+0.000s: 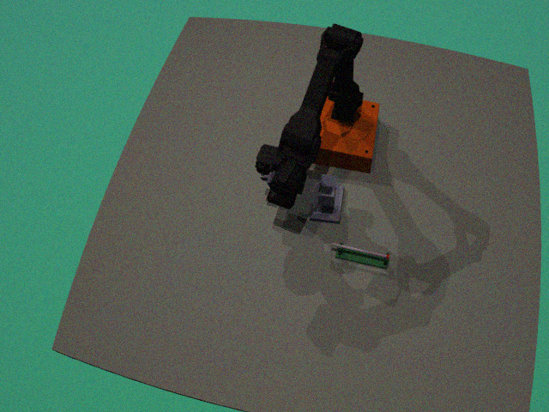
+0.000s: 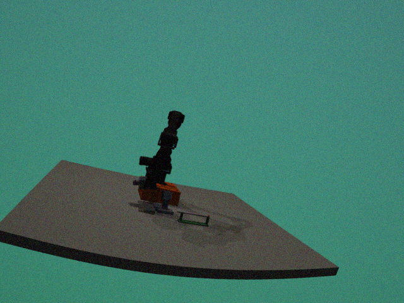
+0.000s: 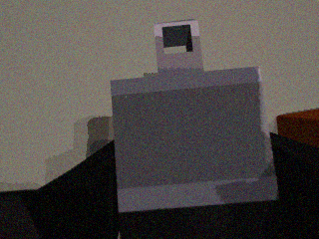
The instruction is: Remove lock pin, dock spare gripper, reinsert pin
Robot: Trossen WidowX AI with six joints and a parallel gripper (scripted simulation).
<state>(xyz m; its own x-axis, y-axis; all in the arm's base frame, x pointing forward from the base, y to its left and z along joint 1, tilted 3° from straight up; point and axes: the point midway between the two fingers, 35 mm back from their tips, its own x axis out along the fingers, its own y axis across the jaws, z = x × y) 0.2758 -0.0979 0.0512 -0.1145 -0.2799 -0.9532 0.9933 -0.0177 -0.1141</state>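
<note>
The spare gripper is 20 mm above my gripper tip. The rest, counted from my gripper tip: grey mount 10 mm behind, 120 mm to the left, 50 mm below; then green rack 120 mm ahead, 240 mm to the left, 80 mm below.
</note>
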